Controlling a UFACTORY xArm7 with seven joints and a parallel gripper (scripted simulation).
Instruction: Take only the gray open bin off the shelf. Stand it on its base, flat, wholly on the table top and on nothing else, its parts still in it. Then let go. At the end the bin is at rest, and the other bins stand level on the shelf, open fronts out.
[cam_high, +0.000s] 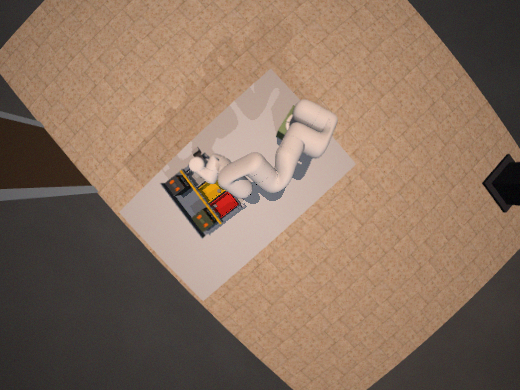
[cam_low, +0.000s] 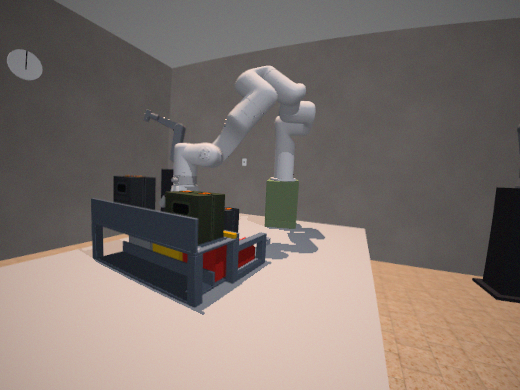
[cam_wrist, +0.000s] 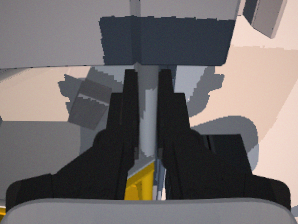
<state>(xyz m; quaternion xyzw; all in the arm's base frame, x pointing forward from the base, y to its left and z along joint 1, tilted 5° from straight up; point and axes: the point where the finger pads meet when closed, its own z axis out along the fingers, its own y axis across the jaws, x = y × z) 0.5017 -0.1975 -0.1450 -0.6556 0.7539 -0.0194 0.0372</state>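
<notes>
Now: the gray open bin 80 mm ahead of my hand and 10 mm to the right of it. Round my hand: red bin: 110 mm ahead, 210 mm to the left; then yellow bin: 100 mm ahead, 100 mm to the left.
</notes>
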